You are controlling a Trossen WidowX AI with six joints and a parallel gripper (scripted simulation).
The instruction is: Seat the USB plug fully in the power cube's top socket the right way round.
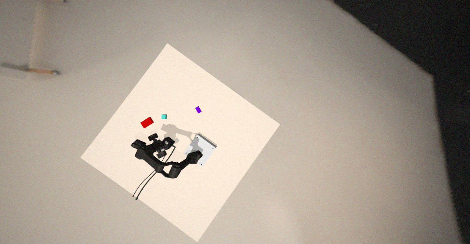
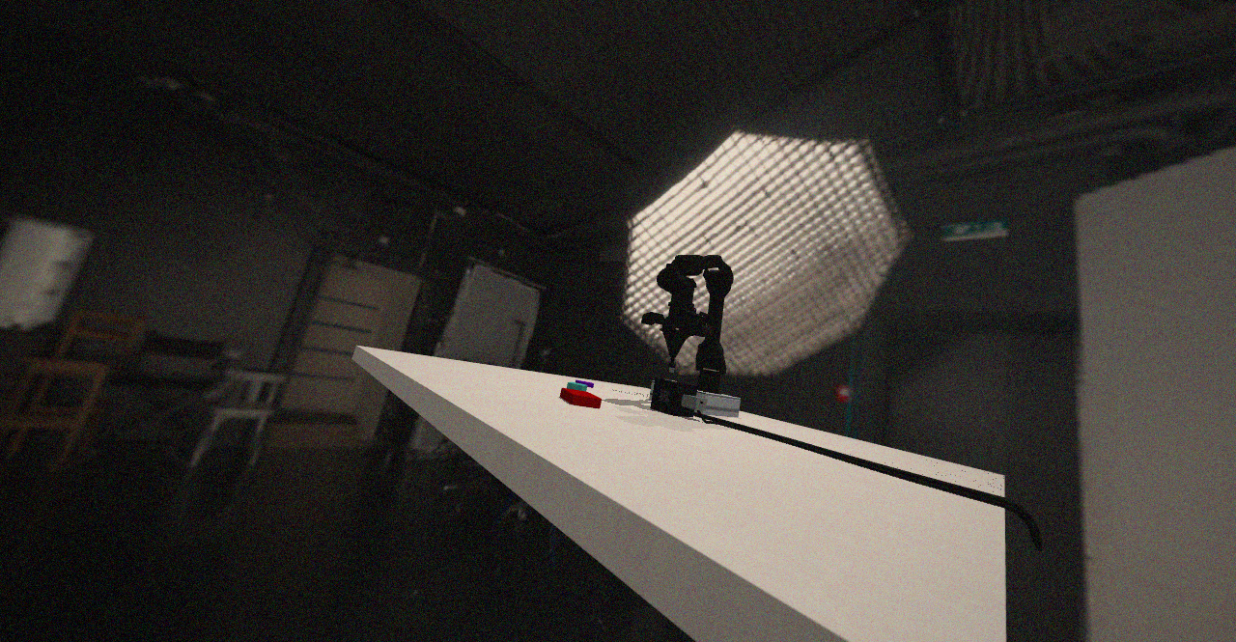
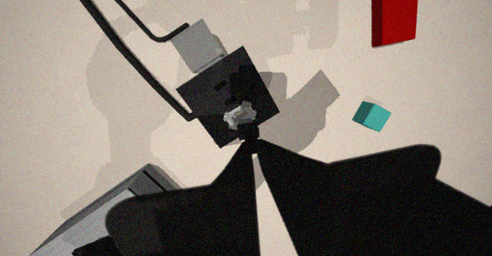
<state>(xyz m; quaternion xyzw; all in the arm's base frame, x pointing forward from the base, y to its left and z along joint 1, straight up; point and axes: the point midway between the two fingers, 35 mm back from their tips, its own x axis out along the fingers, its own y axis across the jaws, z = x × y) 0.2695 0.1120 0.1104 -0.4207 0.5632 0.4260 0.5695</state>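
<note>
The USB plug lies 20 mm below my gripper tip. From my gripper tip the other things lie so: red block (270 mm ahead, 40 mm to the left, 130 mm below); teal block (200 mm ahead, 110 mm to the right, 120 mm below); purple block (30 mm ahead, 380 mm to the right, 130 mm below).
</note>
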